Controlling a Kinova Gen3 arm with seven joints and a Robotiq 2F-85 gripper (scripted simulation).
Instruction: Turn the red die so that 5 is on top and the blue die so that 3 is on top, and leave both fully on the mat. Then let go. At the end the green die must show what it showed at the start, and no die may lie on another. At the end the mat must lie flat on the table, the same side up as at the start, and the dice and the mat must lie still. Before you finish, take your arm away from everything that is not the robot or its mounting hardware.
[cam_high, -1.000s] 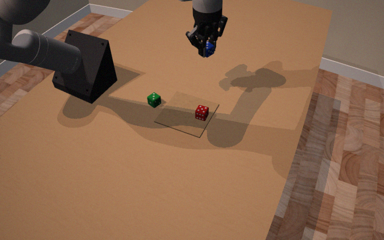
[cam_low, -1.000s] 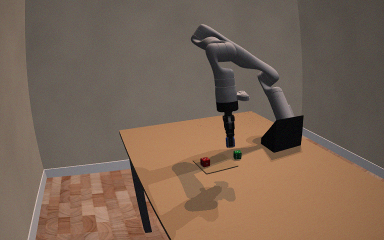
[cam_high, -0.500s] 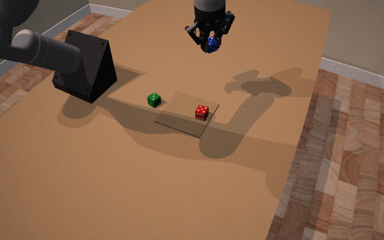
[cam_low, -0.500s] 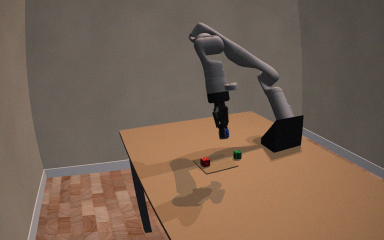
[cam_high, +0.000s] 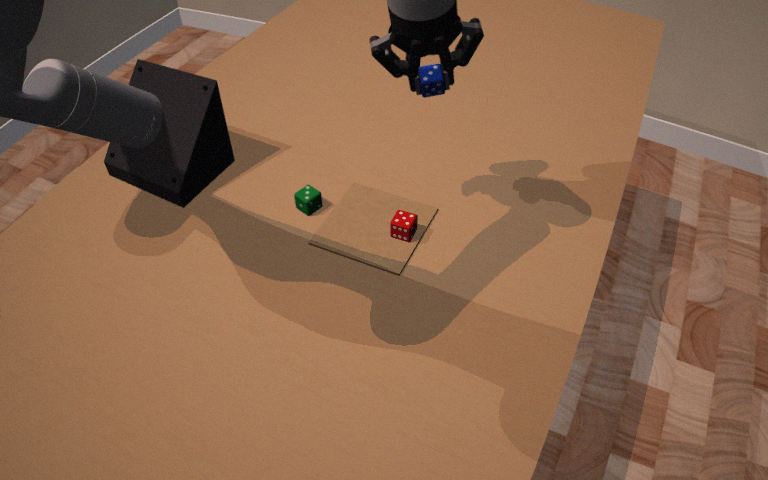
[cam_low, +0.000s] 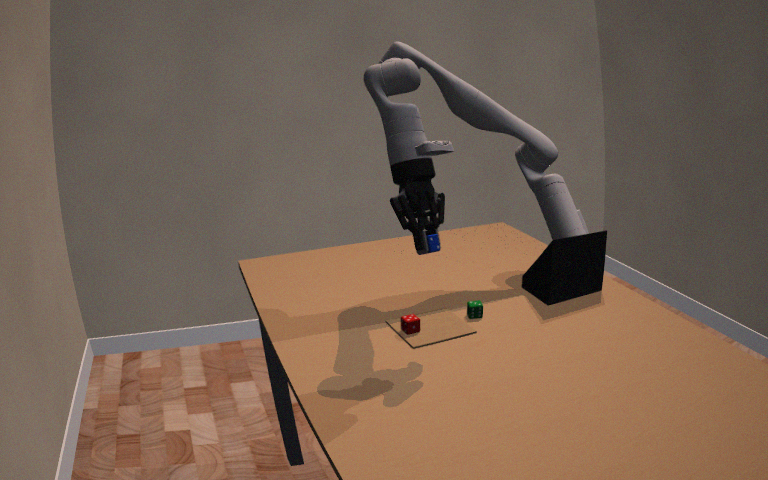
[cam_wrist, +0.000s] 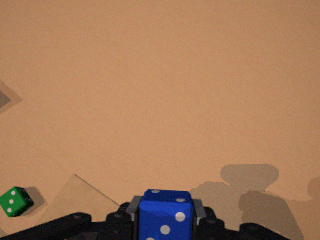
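Now: the thin tan mat 210 mm below my hand, 90 mm to the right of it and 30 mm behind it. The rest, counted from my hand: blue die right at my hand; then red die 190 mm below, 80 mm to the right, 10 mm ahead; then green die 200 mm below, 130 mm behind, 110 mm to the right.
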